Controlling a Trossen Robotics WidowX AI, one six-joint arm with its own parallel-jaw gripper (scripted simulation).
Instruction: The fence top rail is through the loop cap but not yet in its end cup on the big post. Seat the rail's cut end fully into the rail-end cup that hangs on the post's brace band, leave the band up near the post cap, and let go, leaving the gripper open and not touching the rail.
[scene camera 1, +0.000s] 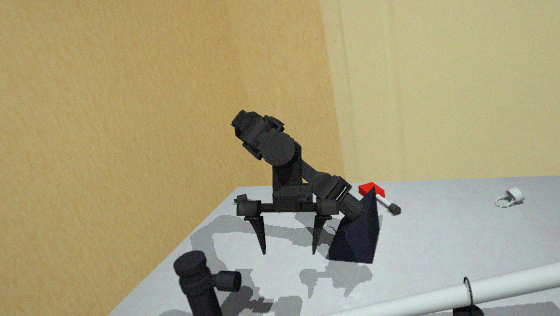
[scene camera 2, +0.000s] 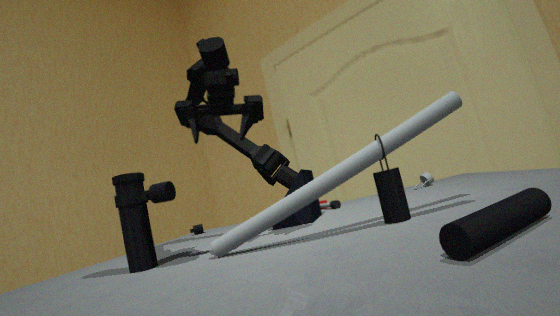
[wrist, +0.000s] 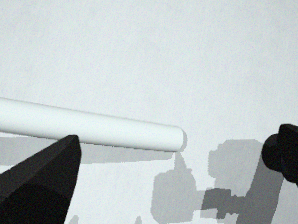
Scene:
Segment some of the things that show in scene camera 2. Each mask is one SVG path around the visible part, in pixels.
The gripper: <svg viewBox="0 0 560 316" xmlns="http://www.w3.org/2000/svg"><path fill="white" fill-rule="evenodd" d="M237 68L207 71L204 73L204 88L208 91L207 104L196 105L194 99L177 101L175 103L174 110L180 125L192 130L195 144L197 144L199 136L199 116L212 115L212 117L242 114L240 125L241 141L254 123L264 119L263 100L260 95L243 96L244 104L234 105L234 86L239 85Z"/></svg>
A white top rail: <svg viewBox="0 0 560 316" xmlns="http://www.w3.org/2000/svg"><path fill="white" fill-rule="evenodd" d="M380 139L374 140L327 172L259 214L252 216L228 233L218 237L211 243L213 252L219 257L229 253L383 158L383 150ZM459 95L454 91L449 92L447 95L445 94L409 120L405 120L393 128L393 130L383 135L381 140L385 156L421 134L421 132L432 127L454 110L456 111L460 108L462 100Z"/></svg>

